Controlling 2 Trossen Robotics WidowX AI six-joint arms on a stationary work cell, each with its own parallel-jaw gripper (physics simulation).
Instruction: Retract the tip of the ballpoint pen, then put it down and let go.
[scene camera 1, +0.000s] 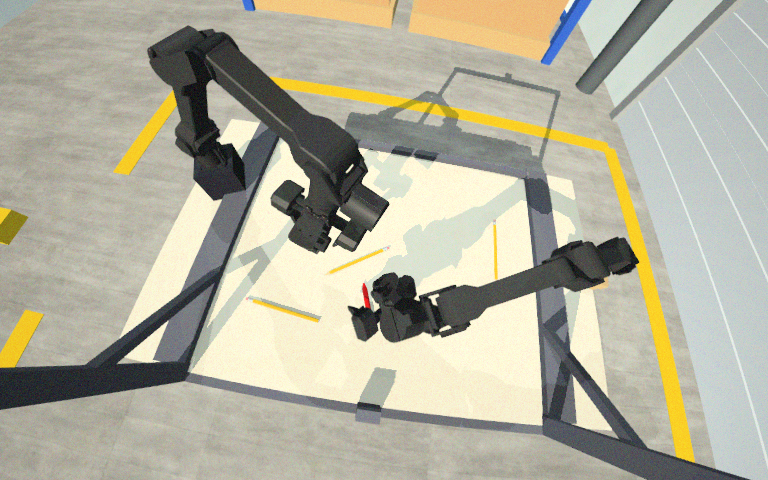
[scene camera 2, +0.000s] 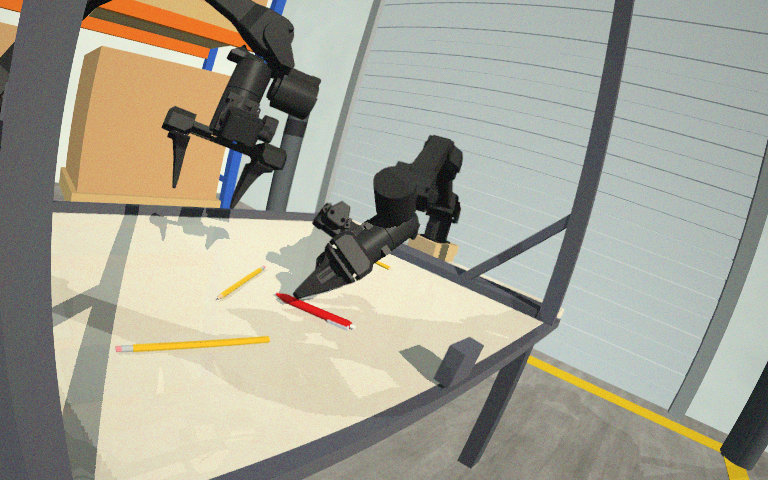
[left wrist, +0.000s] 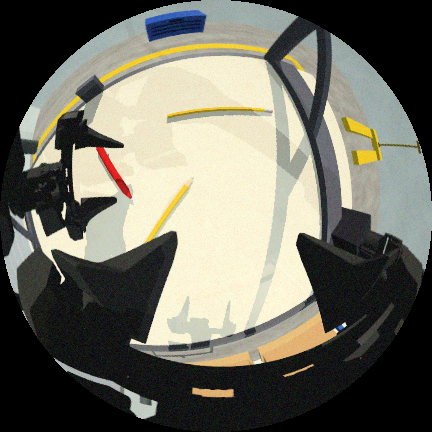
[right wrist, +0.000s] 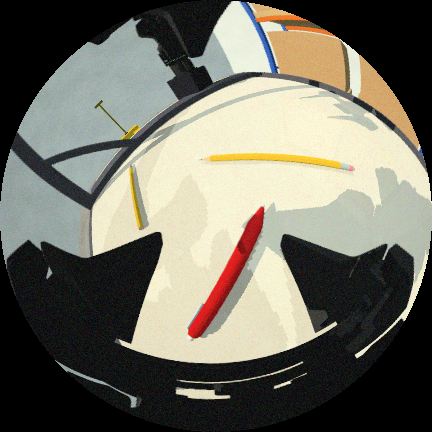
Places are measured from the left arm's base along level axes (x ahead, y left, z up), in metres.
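Pixels of known places: left gripper, fingertip midpoint: (scene camera 2: 202, 198) (left wrist: 240, 238) (right wrist: 182, 57); right gripper, fingertip midpoint: (scene camera 1: 361, 297) (scene camera 2: 295, 295) (left wrist: 118, 174) (right wrist: 224, 240); left arm's base, origin of the base link: (scene camera 1: 213, 160) (left wrist: 364, 241); right arm's base, origin of the base link: (scene camera 2: 435, 239).
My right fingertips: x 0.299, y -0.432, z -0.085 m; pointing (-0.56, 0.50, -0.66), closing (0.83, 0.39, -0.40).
Ahead of a thing's pixels: the offset from my right fingertips to its top centre. Level surfaces: height alone.
A red ballpoint pen @[dz -0.007, dx +0.008, dy -0.026 m] (scene camera 1: 365, 295) (scene camera 2: 320, 311) (left wrist: 112, 169) (right wrist: 227, 280) lies flat on the table @[dz -0.021 m] (scene camera 1: 453, 373). In the right wrist view it slants between the fingers, pointed end at the top and pale button end at the bottom; whether the writing tip is out is too small to tell. My right gripper (right wrist: 224, 240) (left wrist: 118, 174) is open and empty, low over the pen, with a finger on each side. My left gripper (left wrist: 240, 238) (scene camera 2: 203, 196) is open and empty, high above the table, away from the pen.
One yellow pencil @[dz -0.013, dx +0.013, dy +0.101 m] (scene camera 1: 356, 260) (scene camera 2: 240, 283) (left wrist: 170, 210) (right wrist: 275, 158) lies near the pen's pointed end. A second pencil @[dz -0.015, dx -0.196, dy +0.024 m] (scene camera 1: 286, 309) (scene camera 2: 198, 343) lies farther left, and a third pencil @[dz -0.015, dx +0.409, dy +0.039 m] (scene camera 1: 495, 249) lies at the right. A dark block @[dz +0.036, dx -0.050, dy -0.243 m] (scene camera 2: 461, 359) stands on the table's edge.
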